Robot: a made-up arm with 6 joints.
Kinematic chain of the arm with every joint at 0, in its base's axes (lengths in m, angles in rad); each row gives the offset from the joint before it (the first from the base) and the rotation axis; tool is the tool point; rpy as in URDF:
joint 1: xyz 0 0 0.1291 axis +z
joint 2: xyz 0 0 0 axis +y
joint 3: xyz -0.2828 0 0.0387 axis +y
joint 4: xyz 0.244 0 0.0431 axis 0.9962 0 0.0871
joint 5: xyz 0 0 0 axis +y
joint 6: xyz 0.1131 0 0.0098 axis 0.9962 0 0.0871
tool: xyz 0 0 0 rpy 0 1.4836 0
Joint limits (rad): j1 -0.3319..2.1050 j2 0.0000..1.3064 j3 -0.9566..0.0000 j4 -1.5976..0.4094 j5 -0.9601..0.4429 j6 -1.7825..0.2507
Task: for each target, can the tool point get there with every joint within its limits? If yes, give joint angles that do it. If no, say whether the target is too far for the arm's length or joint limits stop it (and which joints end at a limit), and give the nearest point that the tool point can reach.
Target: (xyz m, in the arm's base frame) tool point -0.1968 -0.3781 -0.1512
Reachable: no: joint limits stop it (at a limit: joint 1, joint 2, joint 3, joint 5) | nearest point 0.0632 -0.0666 0.0834 | short by 0.469 m
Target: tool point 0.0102 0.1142 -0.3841
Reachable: no: joint limits stop it (at a limit: joint 2, joint 3) | nearest point 0.0069 0.0776 0.0748 | short by 0.460 m
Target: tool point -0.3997 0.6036 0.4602
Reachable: no: too far | nearest point -0.1692 0.2705 0.3888 | short by 0.411 m
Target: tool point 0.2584 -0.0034 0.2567
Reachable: yes | joints 0.0339 1.1958 -0.6641 -0.6284 0.1831 -0.5802
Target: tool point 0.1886 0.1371 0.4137
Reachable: yes | joints 0.5301 0.9808 -0.8451 -0.7701 -0.2951 -1.3569
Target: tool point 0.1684 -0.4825 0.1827
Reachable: no: joint limits stop it (at a limit: joint 1, joint 2, joint 5) | nearest point 0.2270 -0.1298 0.2214 | short by 0.360 m
